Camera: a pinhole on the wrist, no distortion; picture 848 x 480 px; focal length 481.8 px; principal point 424.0 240.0 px. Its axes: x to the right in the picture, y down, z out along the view. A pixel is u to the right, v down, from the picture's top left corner.
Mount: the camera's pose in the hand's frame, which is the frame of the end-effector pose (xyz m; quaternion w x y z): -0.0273 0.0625 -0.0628 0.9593 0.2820 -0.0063 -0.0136
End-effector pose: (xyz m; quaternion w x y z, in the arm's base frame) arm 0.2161 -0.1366 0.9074 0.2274 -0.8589 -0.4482 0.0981
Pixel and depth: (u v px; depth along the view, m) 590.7 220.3 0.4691
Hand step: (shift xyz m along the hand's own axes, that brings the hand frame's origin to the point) 0.1252 -0.2122 0.3220
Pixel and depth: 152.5 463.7 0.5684
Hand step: -0.3527 -0.0136 0.5566
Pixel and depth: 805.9 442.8 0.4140
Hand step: 0.2965 -0.0247 0.3811
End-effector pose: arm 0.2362 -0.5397 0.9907 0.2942 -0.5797 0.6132 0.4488
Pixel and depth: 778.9 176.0 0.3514
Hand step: 0.2234 -0.1745 0.2086
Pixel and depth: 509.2 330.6 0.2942
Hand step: 0.0201 -0.0517 0.2148
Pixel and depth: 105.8 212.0 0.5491
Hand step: -0.4014 -0.2506 0.3801
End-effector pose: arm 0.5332 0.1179 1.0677 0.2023 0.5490 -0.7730 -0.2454
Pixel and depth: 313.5 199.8 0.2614
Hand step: -0.0929 -0.0954 0.1449
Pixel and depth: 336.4 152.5 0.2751
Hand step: -0.0839 -0.1268 0.1413
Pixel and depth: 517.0 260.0 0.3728
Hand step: 0.0376 -0.1283 0.2594
